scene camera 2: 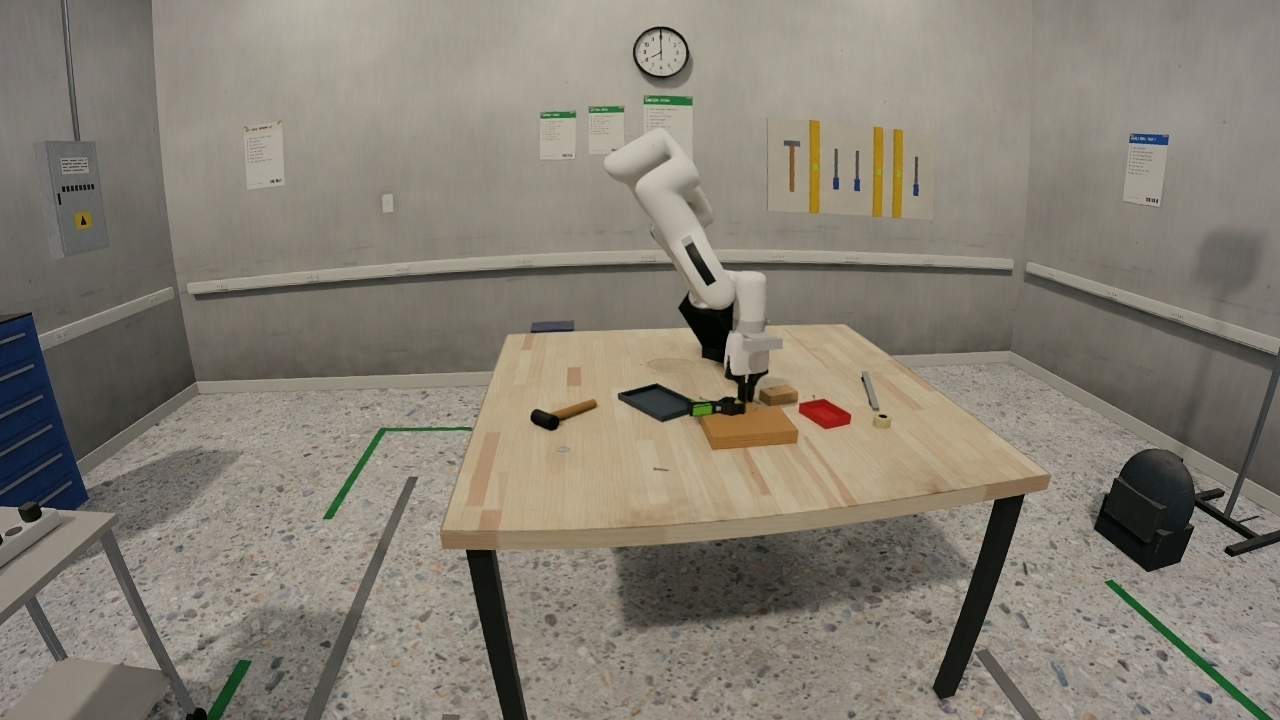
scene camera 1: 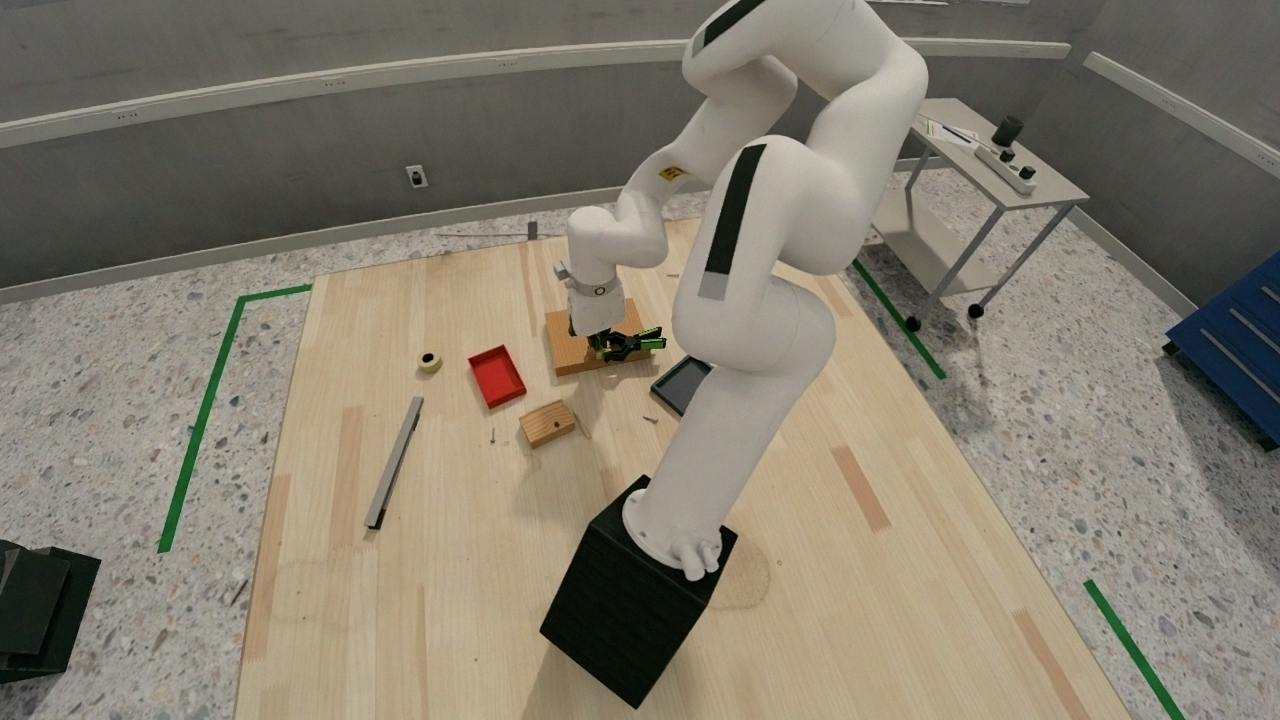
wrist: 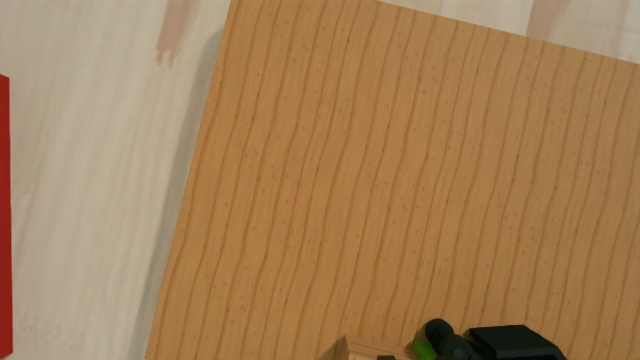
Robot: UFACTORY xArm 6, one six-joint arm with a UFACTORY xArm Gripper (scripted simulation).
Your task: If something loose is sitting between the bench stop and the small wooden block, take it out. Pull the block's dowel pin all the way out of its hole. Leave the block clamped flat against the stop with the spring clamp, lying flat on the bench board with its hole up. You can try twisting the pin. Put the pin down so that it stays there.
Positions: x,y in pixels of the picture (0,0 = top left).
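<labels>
A dark tray is out of frame in the wrist view, though I can see it in scene camera 1 and in scene camera 2. On the dark tray (scene camera 1: pixel 676 387) and (scene camera 2: pixel 681 408) are the same spot. There is also a pale bench stop, which I see in scene camera 1, in scene camera 2 and in the wrist view (pixel 363 174). For the pale bench stop, too, (scene camera 1: pixel 570 355) and (scene camera 2: pixel 768 410) are one and the same spot.
</labels>
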